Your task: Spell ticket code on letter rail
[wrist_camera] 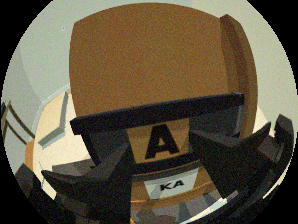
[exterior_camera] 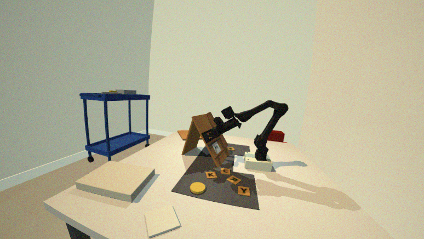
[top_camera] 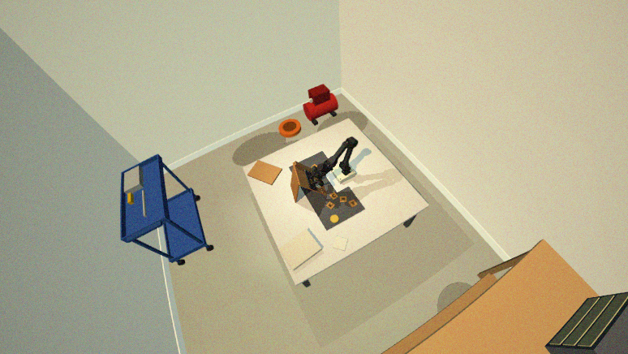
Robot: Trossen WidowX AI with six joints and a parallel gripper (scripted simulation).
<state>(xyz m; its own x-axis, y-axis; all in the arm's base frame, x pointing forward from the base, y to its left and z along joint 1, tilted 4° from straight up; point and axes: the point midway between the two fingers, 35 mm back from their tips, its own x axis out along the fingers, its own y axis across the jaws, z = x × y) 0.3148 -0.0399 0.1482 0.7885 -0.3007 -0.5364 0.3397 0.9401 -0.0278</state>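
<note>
Right now the white ticket is 80 mm below my gripper tip and 50 mm behind it. Round my gripper tip: pale pad: 530 mm to the left, 170 mm below, 110 mm ahead; then yellow disc: 340 mm to the left, 160 mm below, 20 mm ahead; then dark mat: 170 mm below, 150 mm behind, 20 mm to the left.
</note>
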